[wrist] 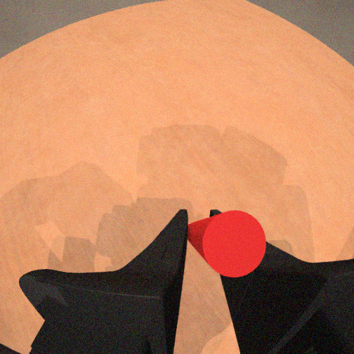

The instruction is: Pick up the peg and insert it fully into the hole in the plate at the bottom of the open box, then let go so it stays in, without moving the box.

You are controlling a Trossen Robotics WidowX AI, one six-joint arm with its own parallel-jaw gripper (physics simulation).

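A red round peg (234, 244) is held between the two black fingers of my gripper (197, 215). Its flat round end faces the camera, and its darker side runs back toward the fingertips. The gripper is shut on the peg, with the left finger on its left and the right finger partly hidden behind the peg's end. The peg's far end is hidden. The box, the plate and the hole do not show in the wrist view.
A light orange-tan table top (150, 80) with a curved far edge lies below the gripper. Shadows of the arm and gripper fall on it around the fingers. Grey floor shows beyond the edge at both upper corners.
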